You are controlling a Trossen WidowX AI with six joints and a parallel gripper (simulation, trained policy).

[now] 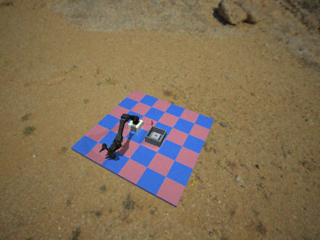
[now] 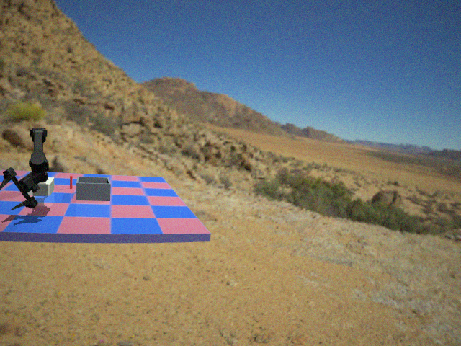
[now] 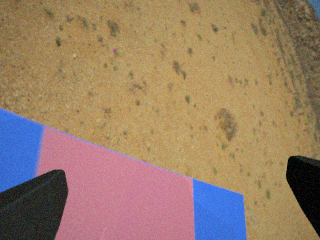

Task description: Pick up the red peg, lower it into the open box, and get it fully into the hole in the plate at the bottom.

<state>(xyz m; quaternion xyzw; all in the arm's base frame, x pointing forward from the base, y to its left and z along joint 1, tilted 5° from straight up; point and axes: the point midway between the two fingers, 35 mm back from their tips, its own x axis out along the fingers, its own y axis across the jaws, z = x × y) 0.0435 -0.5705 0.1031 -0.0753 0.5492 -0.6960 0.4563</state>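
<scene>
Now: gripper tip 13 cm short of the red peg, 73 cm to the right of it and 7 cm above it. Round my gripper tip: plate: 29 cm ahead, 57 cm to the left, 6 cm below; then grey box: 29 cm ahead, 57 cm to the left, 8 cm below.
</scene>
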